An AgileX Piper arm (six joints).
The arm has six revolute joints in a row. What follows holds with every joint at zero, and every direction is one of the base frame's. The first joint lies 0.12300 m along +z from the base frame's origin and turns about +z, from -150.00 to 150.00 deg. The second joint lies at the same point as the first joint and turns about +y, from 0.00 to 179.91 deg. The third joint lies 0.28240 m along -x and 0.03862 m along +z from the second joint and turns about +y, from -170.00 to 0.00 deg. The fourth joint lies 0.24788 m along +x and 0.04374 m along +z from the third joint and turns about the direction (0.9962, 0, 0.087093), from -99.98 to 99.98 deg. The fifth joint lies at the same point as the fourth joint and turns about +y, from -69.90 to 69.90 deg. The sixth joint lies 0.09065 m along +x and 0.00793 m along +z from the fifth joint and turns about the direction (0.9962, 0, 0.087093), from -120.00 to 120.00 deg. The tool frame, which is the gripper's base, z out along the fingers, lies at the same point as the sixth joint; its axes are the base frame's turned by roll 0.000, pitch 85.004 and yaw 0.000 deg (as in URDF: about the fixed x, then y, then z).
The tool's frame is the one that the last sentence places.
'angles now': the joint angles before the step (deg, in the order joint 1, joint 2, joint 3, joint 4, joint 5, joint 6). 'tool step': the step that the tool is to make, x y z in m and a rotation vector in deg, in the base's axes. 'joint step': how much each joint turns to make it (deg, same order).
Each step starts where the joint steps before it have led.
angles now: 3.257, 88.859, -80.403, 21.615, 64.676, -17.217
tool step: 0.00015, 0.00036, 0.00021, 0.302, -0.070, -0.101
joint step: 0.001, -0.001, 0.001, 0.282, -0.112, 0.050
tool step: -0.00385, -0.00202, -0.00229, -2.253, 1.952, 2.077
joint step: 0.000, 0.001, -0.001, -1.781, 2.635, -1.173
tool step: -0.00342, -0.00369, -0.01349, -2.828, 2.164, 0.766
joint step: -0.002, 0.001, 2.515, -2.512, -0.008, -0.625
